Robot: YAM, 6 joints.
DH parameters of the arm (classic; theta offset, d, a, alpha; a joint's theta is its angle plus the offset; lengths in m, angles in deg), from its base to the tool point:
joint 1: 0 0.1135 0.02 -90
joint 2: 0 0 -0.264 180
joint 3: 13.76 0 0.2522 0
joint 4: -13.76 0 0.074 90
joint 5: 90 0 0 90
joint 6: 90 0.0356 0 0
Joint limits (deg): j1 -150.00..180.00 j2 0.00..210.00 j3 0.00..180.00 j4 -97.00..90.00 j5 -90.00..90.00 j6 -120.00..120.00
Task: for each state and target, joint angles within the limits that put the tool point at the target. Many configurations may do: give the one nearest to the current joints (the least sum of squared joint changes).
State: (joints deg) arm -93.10 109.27 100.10 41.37 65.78 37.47
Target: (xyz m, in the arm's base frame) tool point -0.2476 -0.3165 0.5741
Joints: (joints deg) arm -124.21 116.83 138.14 34.04 48.94 37.47
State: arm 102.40 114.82 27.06 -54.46 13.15 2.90
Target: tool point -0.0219 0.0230 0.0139
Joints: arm 124.06 138.25 15.28 -37.10 -8.50 2.90
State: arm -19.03 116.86 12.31 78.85 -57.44 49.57
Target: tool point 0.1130 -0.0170 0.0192
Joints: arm -26.18 123.17 0.00 53.23 -76.31 49.57
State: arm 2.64 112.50 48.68 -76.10 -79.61 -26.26
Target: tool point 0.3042 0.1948 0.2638
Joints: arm 27.03 107.04 87.79 -62.66 -82.25 -26.26
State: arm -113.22 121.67 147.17 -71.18 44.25 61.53
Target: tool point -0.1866 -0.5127 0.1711
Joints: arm -107.51 152.41 144.89 -58.79 41.78 61.53
